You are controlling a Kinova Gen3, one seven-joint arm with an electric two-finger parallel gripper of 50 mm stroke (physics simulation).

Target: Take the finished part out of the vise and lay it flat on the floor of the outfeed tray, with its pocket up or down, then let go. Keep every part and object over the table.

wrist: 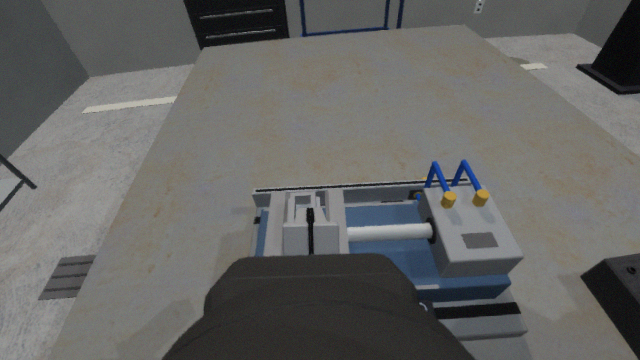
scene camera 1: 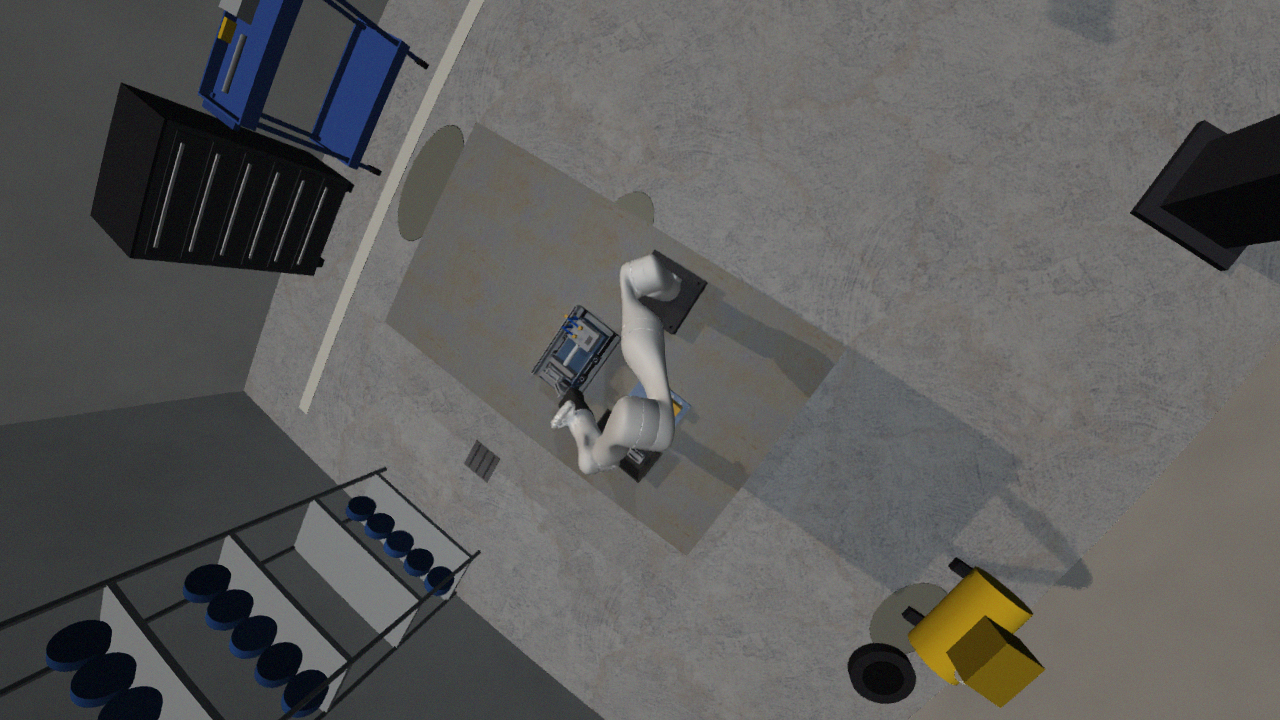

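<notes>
The vise stands on the table, with a blue bed, two pale jaws and a white rod. A pale part with a pocket sits between the jaws, partly hidden behind the fingers. My gripper is shut and empty. In the wrist view its fingertips overlap the near end of the part; whether they touch it I cannot tell. In the scene view it is at the vise's lower left end. A black tray, apparently the outfeed tray, lies partly hidden under the arm, with a small light patch inside.
A light blue plate with a yellow piece lies beside the black tray, partly under the arm. Blue hoses with yellow ends rise from the vise's grey block. The dark arm base stands on the table.
</notes>
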